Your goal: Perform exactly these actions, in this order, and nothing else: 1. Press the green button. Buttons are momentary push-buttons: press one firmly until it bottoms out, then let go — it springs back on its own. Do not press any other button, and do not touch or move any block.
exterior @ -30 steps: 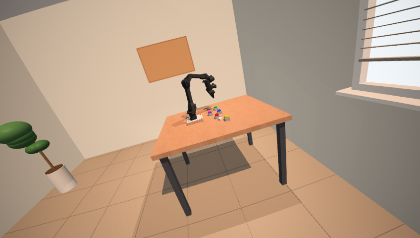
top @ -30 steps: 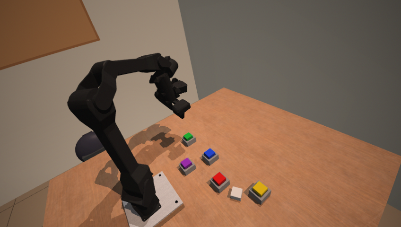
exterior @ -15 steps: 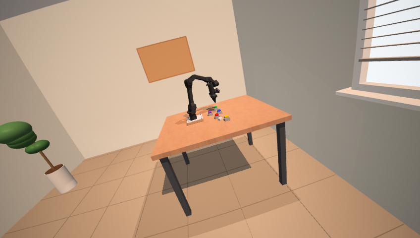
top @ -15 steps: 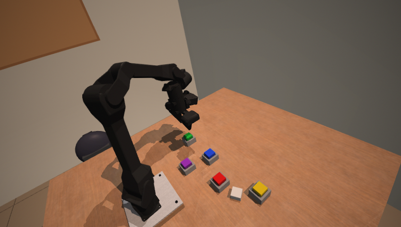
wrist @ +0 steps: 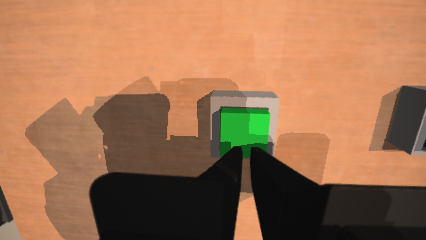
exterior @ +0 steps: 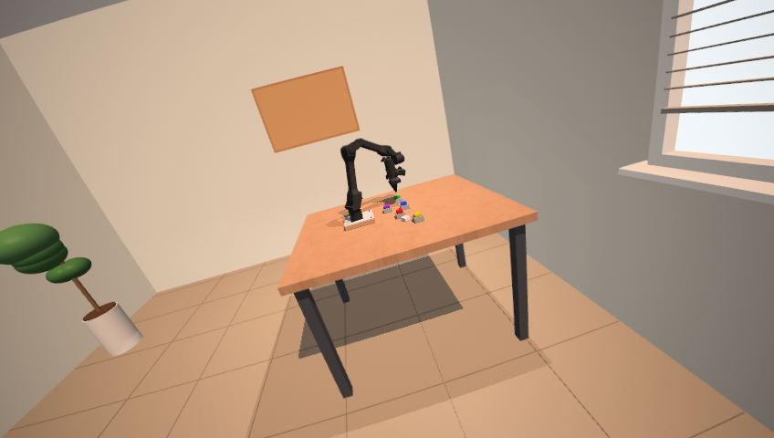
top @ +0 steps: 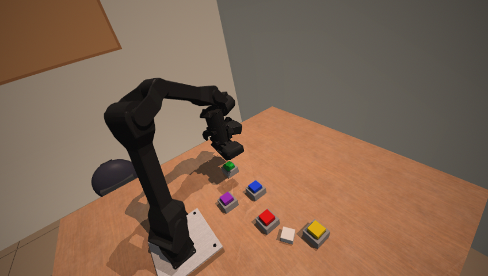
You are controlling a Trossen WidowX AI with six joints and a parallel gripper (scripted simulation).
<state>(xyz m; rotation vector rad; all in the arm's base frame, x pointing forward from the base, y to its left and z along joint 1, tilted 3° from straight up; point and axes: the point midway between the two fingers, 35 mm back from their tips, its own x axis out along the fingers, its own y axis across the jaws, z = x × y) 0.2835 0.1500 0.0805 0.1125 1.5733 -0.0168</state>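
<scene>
Right now my gripper tip is 3 cm above the green button. Round my gripper tip: blue button (15 cm to the right, 3 cm below); then red button (25 cm to the right, 6 cm behind, 3 cm below); then purple button (11 cm to the right, 10 cm behind, 3 cm below).
</scene>
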